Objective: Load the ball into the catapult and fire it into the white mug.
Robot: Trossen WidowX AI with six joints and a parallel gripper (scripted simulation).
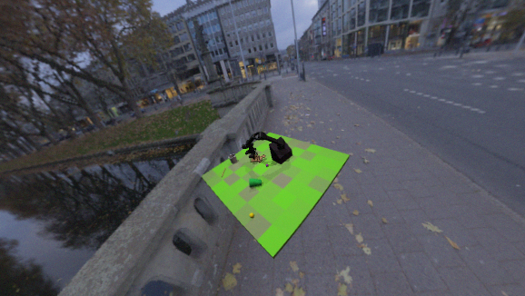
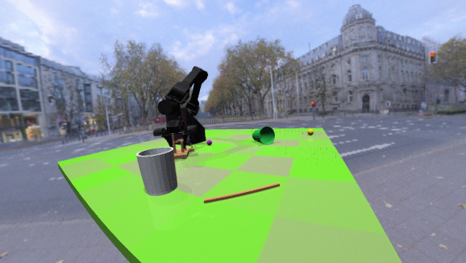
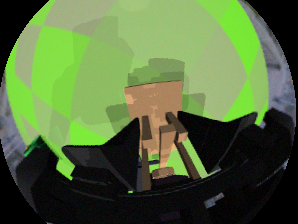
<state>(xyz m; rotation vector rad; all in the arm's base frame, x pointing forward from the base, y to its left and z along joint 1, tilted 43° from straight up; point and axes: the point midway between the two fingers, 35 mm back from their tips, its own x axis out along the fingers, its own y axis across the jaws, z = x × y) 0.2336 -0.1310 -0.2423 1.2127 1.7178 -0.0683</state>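
Now: the purple ball 23 cm to the left of my gripper tip, 2 cm below it and 2 cm behind it. From my gripper tip the other things lie so: thin wooden stick: 40 cm ahead, 14 cm to the right, 3 cm below; wooden catapult: 6 cm to the left, 4 cm behind, 2 cm above; pale grey mug: 21 cm to the right, 20 cm ahead, 1 cm below.
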